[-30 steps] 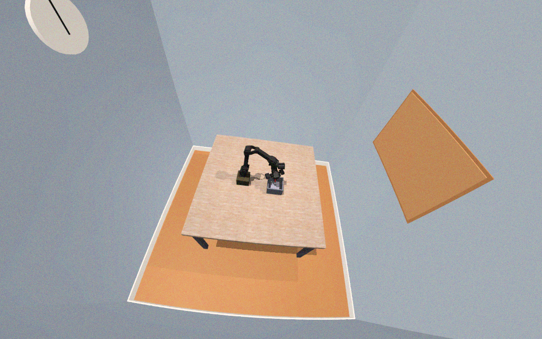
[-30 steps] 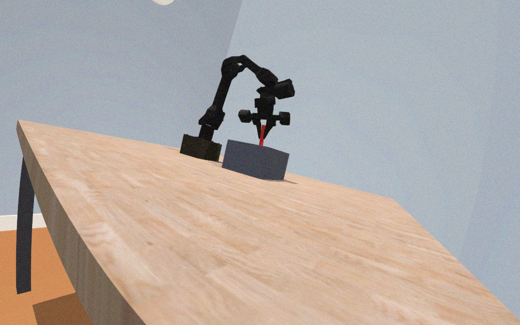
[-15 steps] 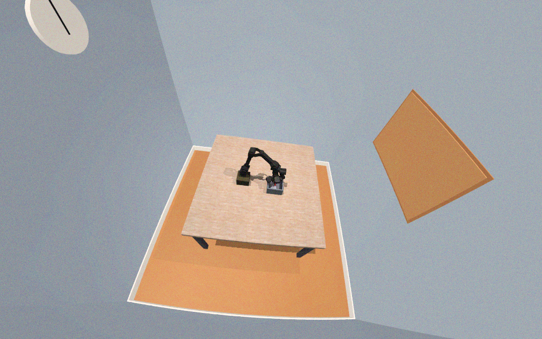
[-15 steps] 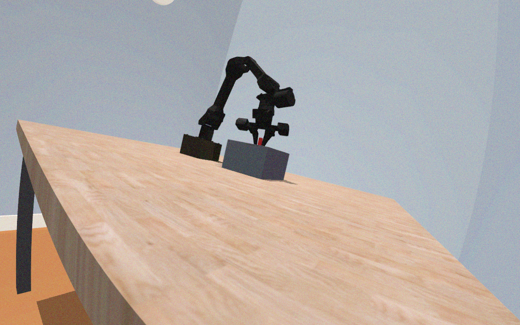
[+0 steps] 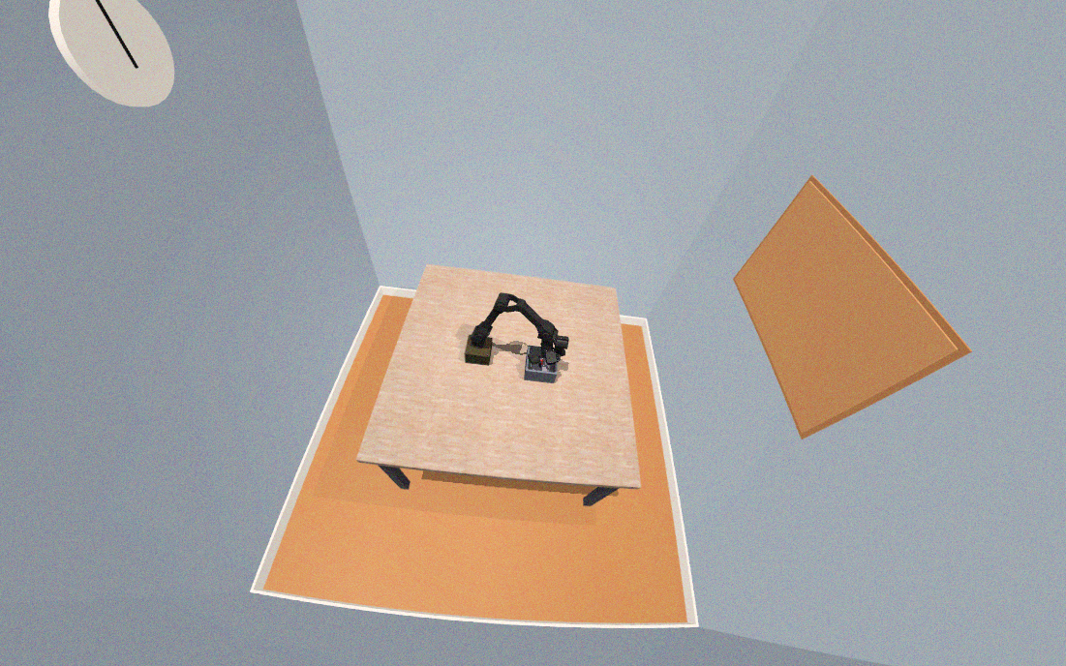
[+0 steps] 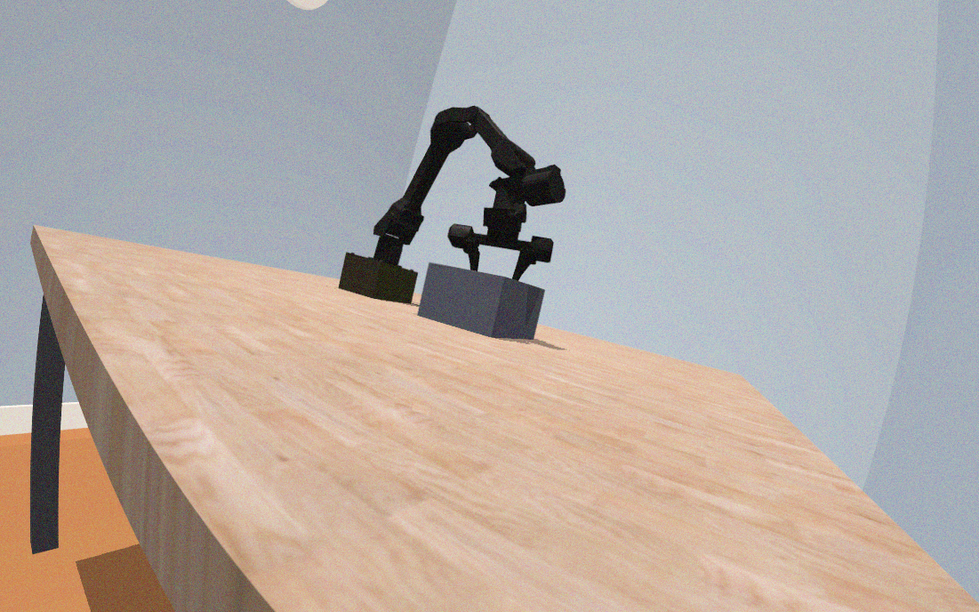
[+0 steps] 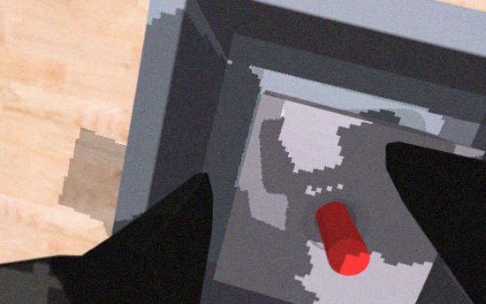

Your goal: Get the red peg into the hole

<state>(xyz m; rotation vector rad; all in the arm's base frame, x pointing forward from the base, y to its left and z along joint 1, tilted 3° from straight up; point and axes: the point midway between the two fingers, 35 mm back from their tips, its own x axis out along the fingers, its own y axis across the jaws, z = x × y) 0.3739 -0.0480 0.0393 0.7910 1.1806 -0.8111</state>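
The red peg lies 30 mm behind my gripper tip, 20 mm to the left of it and 30 mm below it. Also, from my gripper tip: dark grey box (30 mm behind, 20 mm to the left, 50 mm below).
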